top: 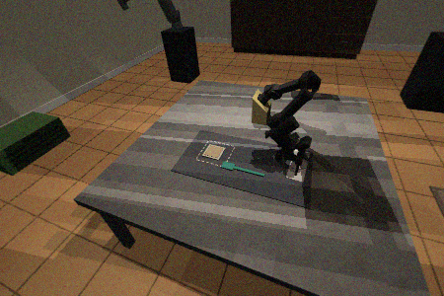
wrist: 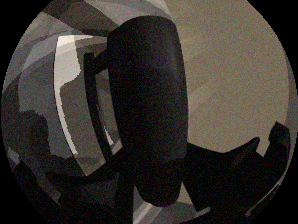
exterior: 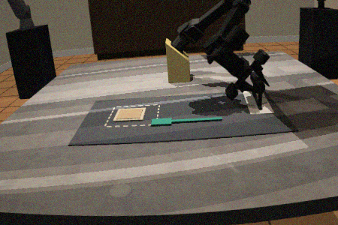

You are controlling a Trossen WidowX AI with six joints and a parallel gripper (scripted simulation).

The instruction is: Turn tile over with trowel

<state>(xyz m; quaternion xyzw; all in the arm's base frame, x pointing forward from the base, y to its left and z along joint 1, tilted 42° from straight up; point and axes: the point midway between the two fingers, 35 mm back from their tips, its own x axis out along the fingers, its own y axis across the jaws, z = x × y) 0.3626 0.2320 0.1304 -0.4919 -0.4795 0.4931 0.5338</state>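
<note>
Right now my gripper tip is 2 cm to the left of the white flat tool and 1 cm above it. From my gripper tip the other things lie so: cream tile 45 cm to the right, 5 cm below, 2 cm ahead; dark mat 28 cm to the right, 7 cm below, 4 cm ahead; green trowel 29 cm to the right, 10 cm ahead, 5 cm below.
</note>
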